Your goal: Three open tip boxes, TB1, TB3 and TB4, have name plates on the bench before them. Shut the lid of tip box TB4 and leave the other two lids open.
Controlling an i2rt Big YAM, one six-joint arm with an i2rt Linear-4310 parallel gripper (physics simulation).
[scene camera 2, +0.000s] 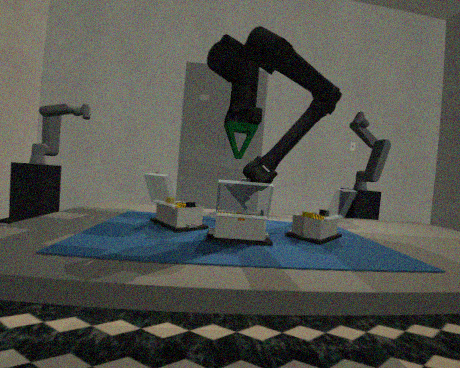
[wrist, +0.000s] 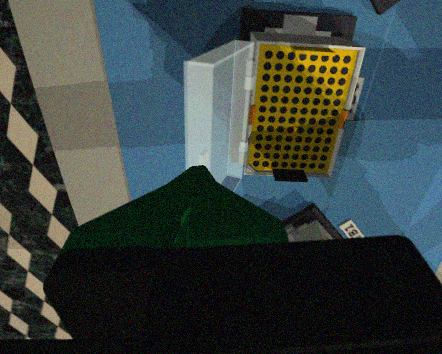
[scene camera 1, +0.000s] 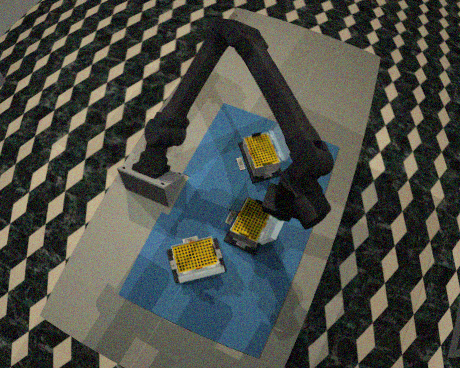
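Observation:
Tip box TB4 is the middle box, with yellow racks of holes. Its clear lid stands open on the side away from the arm's base. TB3 and TB1 stand either side, lids open. The TB1 name plate shows. My green gripper is shut and empty, pointing down above TB4's lid. In the wrist view its tip overlaps the lid's lower end. The fingers are hidden in scene camera 1.
The blue mat lies under the boxes. The arm's base stands at the mat's edge, opposite the lids. Part of TB1's dark base shows beside the gripper. Two other grey arms stand in the background.

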